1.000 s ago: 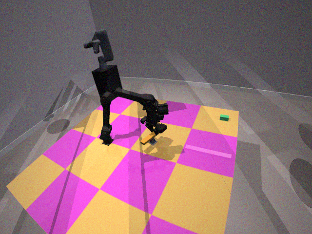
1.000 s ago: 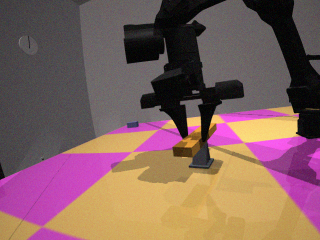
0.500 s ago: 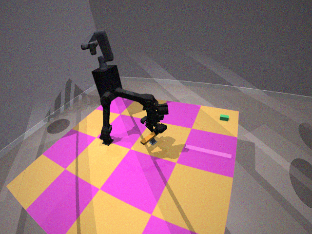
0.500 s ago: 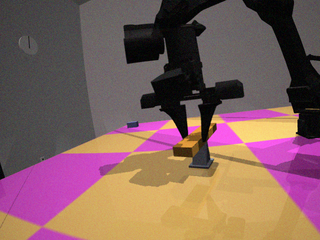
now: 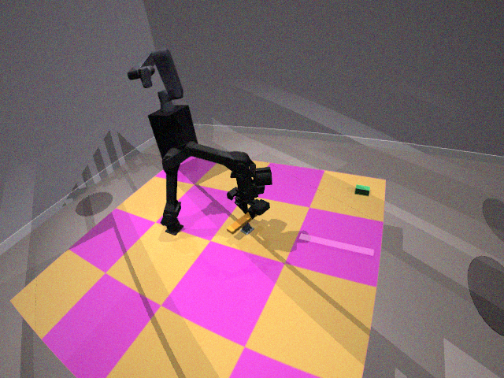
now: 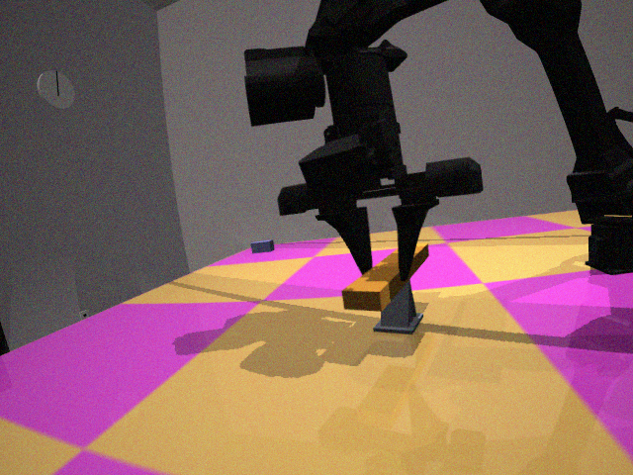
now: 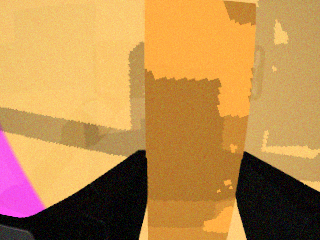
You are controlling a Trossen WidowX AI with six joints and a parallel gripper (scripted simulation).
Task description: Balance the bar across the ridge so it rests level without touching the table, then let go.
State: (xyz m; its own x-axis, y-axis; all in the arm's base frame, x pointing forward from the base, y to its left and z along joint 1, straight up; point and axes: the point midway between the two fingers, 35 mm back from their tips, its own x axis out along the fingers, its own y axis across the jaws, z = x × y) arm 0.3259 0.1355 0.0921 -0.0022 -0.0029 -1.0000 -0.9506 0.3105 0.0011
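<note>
The orange bar is 30 mm to the right of my gripper tip and 10 mm behind it. Round my gripper tip: dark blue block: 640 mm to the right, 410 mm ahead, 40 mm below; green block: 410 mm ahead, 360 mm to the left, 40 mm below.
</note>
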